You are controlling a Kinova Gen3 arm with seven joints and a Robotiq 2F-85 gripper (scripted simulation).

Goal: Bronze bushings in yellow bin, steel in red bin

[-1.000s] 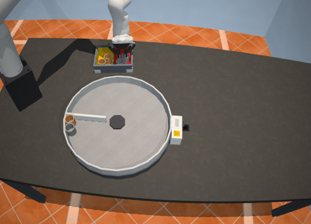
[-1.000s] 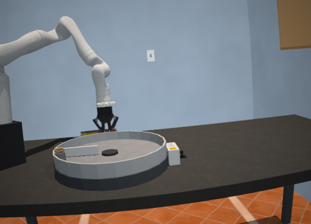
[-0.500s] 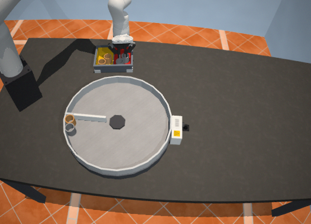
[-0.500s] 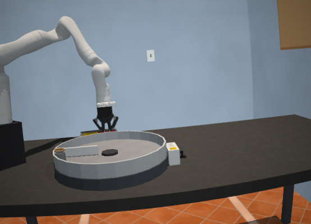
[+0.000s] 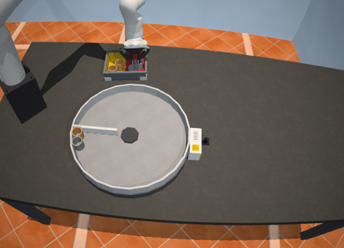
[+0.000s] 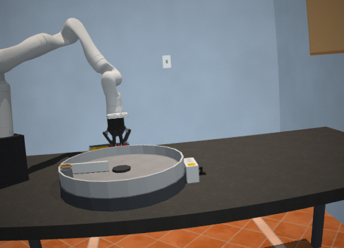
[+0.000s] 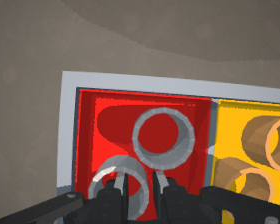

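The yellow bin is 40 mm behind my hand, 20 mm below it and 10 mm to the right of it. Also, from my hand: turntable 380 mm to the right, 60 mm ahead, 10 mm above.
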